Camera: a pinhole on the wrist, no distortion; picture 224 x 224 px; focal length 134.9 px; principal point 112.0 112.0 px. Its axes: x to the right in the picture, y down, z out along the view. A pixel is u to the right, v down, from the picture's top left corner.
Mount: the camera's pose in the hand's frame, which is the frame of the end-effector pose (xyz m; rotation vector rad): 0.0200 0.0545 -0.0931 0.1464 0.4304 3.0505
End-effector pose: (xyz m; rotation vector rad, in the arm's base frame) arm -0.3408 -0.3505 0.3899 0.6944 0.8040 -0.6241
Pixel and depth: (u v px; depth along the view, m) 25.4 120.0 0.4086
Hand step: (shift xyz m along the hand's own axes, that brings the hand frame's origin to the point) 0.3212 0.1245 0.2820
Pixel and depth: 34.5 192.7 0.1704
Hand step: 0.1302 -0.0036 0.0899
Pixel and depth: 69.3 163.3 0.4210
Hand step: 0.1883 0.0065 0.3428
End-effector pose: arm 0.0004 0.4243 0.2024 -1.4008 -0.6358 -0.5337
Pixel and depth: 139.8 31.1 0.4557
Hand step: -0.0150 0.4477 0.2747
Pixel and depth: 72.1 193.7 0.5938
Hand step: 0.2394 -0.1407 0.5600
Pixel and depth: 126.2 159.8 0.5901
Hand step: 0.0093 0.0194 0.5350
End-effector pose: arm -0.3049 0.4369 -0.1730 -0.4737 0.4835 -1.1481
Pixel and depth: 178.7 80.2 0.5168
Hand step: -0.1760 0.3304 0.3893
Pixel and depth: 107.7 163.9 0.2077
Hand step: 0.0443 0.0341 0.1273
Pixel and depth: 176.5 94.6 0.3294
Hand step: -0.1011 0.1962 0.2237
